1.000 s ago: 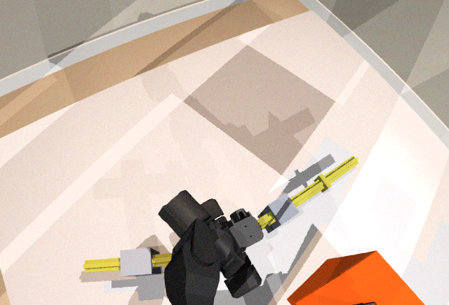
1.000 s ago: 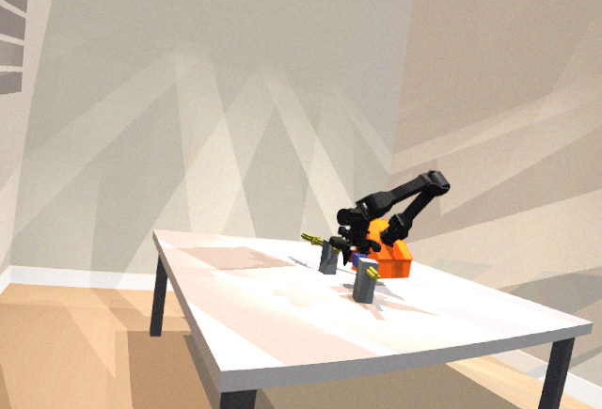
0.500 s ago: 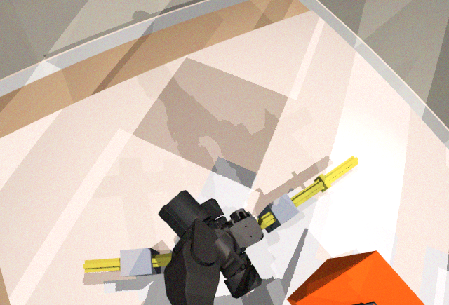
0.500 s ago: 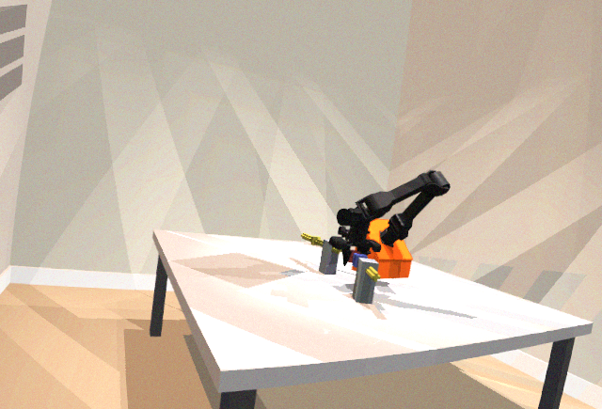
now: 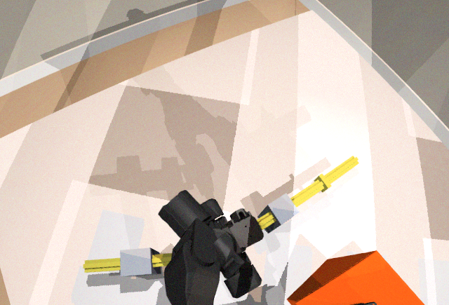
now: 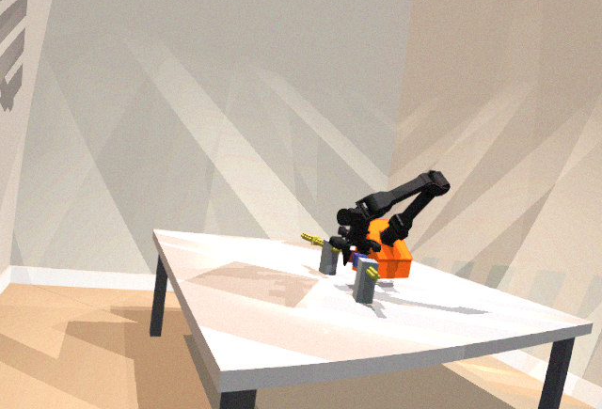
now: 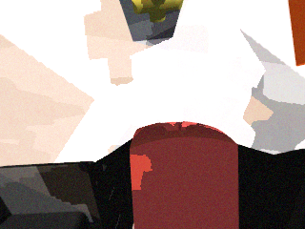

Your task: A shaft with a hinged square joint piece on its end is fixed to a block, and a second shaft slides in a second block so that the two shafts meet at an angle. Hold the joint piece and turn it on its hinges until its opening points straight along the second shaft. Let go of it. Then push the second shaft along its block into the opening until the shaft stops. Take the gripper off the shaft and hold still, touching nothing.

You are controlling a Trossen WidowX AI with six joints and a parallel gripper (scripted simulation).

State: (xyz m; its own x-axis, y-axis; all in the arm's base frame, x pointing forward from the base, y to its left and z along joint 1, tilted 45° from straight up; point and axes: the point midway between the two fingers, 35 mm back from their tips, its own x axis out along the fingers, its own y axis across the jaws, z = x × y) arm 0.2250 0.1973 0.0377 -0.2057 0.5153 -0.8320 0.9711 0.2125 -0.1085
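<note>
The red square joint piece lies 10 mm to the left of my gripper tip and 40 mm above it.
</note>
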